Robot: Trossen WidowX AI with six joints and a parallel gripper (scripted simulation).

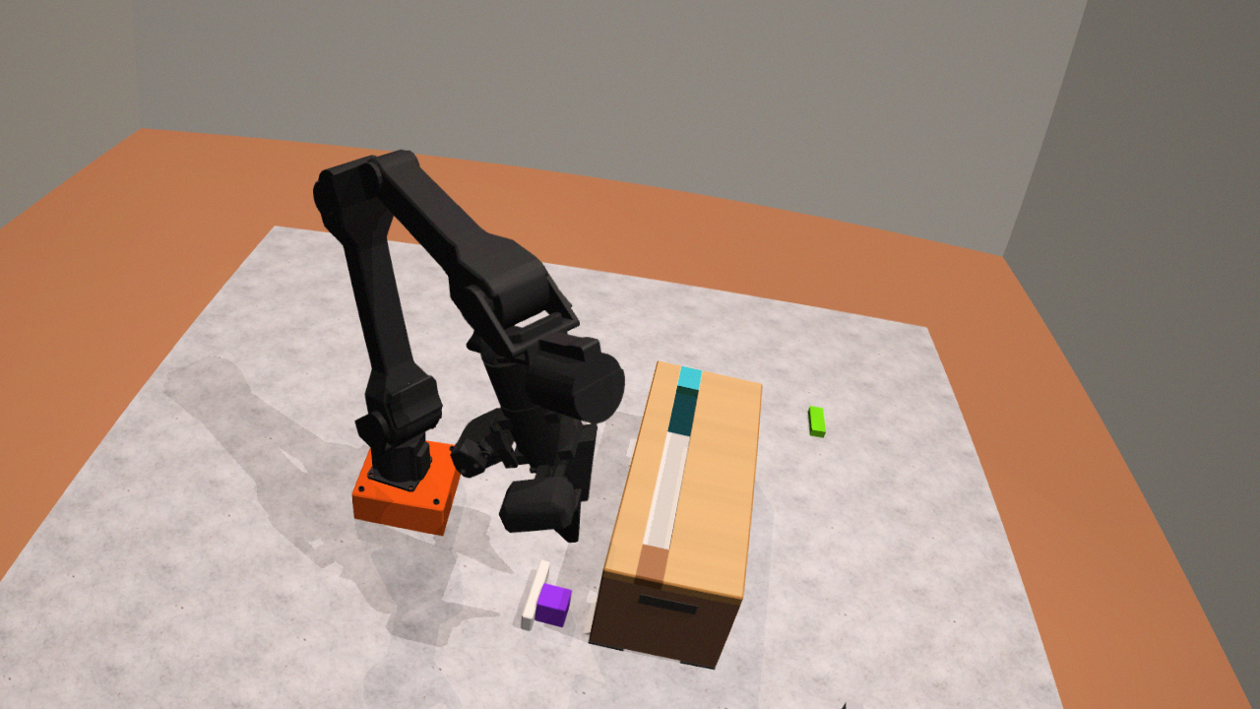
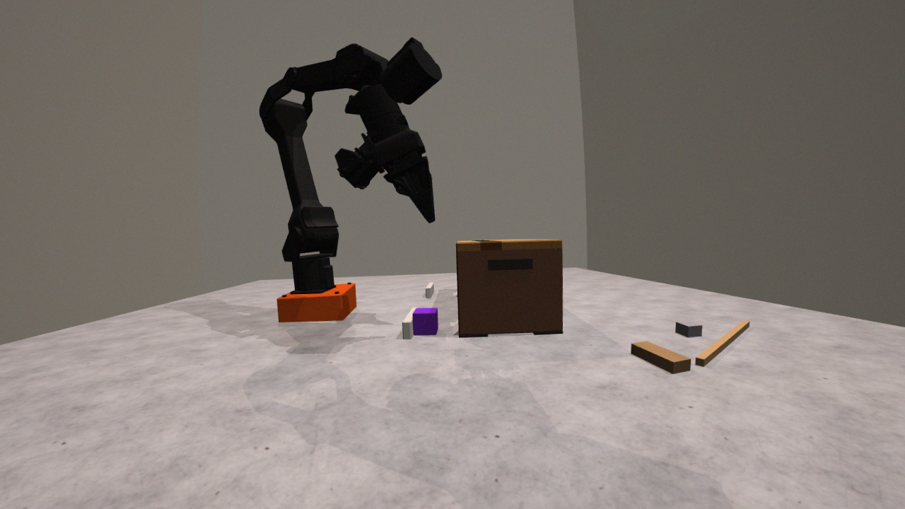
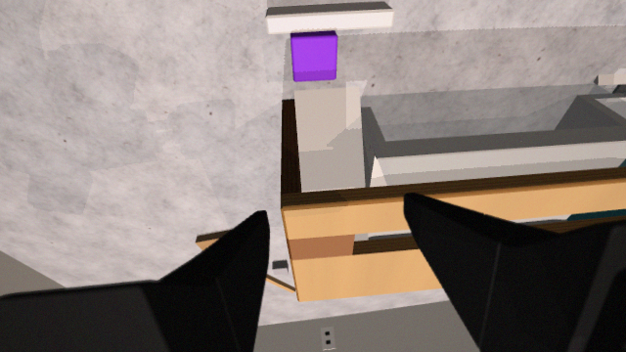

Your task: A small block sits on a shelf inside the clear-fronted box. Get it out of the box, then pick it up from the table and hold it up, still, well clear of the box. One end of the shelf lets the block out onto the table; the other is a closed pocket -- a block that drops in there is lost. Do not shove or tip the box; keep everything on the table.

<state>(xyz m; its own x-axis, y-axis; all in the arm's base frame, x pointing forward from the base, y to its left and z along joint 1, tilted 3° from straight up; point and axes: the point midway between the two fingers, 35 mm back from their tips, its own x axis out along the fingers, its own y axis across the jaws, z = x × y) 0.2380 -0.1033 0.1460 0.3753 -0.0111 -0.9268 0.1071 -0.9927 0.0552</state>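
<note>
Right now the purple block is 1 cm behind my gripper tip and 15 cm below it. Also, from my gripper tip: wooden box 6 cm ahead, 17 cm to the left, 10 cm below; then grey piece 34 cm ahead, 4 cm to the right, 15 cm below.
</note>
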